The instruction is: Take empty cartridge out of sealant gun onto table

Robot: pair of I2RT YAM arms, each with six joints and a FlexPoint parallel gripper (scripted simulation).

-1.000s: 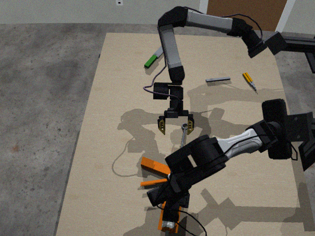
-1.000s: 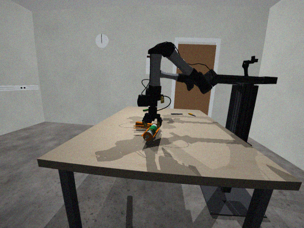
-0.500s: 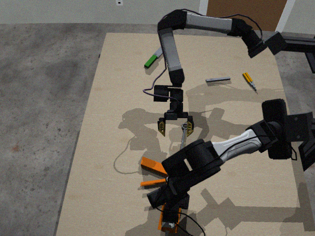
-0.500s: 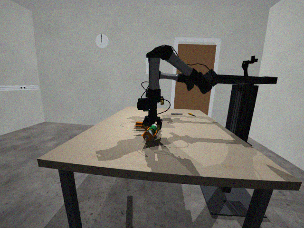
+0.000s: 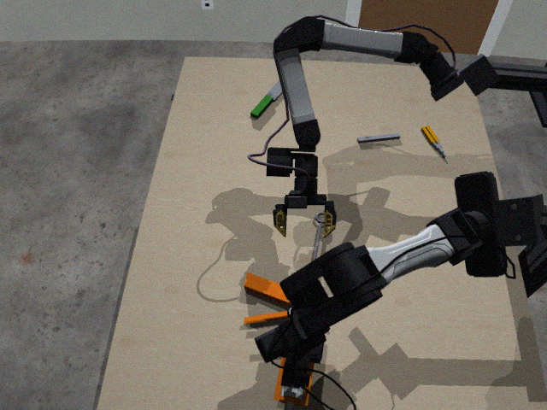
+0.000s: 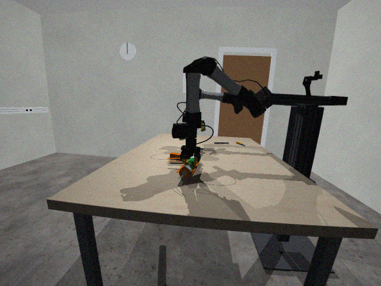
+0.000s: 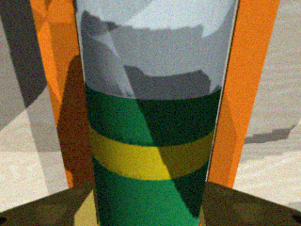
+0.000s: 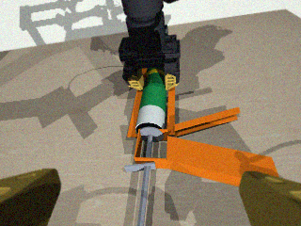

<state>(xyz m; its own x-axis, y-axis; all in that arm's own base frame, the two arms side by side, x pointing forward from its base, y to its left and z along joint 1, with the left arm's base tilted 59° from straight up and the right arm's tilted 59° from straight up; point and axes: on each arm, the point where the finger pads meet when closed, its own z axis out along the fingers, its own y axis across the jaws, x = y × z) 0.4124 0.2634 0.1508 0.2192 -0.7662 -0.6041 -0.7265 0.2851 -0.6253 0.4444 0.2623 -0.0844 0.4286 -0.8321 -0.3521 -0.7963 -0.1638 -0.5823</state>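
The orange sealant gun is 1 cm ahead of my left hand, 15 cm to the right of it and 2 cm below it. The rest, counted from my left hand: grey bar 25 cm behind, 73 cm to the right, 3 cm below; then cartridge 3 cm to the left, 1 cm below; then plunger rod 4 cm behind, 27 cm to the right, 2 cm below.
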